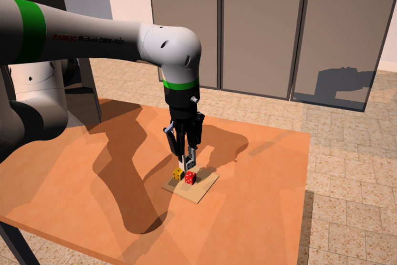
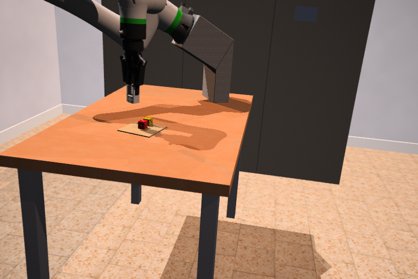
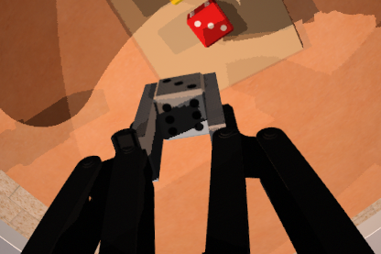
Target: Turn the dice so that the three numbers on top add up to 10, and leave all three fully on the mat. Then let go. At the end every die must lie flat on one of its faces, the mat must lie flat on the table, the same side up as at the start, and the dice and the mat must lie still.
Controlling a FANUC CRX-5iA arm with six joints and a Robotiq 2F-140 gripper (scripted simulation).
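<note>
Now: hand 4 cm to the right of the red die and 12 cm above it. The rest, counted from my hand: white die: 2 cm below; then yellow die: 5 cm behind, 5 cm to the left, 12 cm below; then tan mat: 4 cm to the left, 14 cm below.
</note>
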